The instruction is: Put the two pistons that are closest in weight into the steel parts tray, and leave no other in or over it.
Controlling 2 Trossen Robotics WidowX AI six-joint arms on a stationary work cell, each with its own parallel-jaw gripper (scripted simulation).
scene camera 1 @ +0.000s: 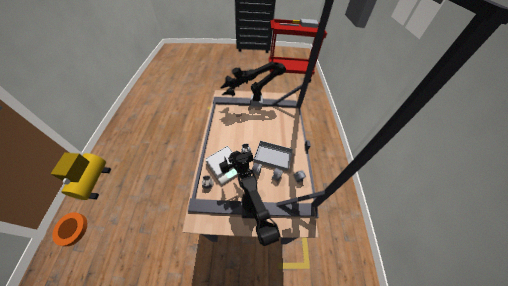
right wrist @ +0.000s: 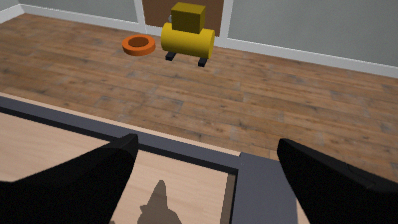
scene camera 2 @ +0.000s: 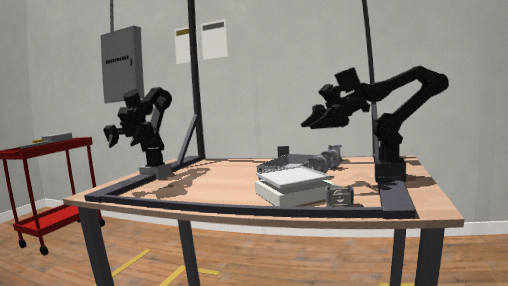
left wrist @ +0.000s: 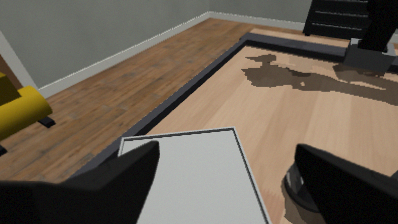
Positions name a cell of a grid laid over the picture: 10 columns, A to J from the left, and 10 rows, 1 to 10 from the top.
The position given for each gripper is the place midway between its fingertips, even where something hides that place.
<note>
In view: the left gripper (scene camera 2: G5), the right gripper (scene camera 2: C6), a steel parts tray (scene camera 1: F6), a white scale (scene camera 2: F7) and a dark frame rail (left wrist: D6).
The left gripper also shows in the left wrist view (left wrist: F7). The right gripper shows as well in the right wrist view (right wrist: F7). The right wrist view misses the steel parts tray: it is out of frame. The right wrist view does not show the white scale: it is out of frame.
</note>
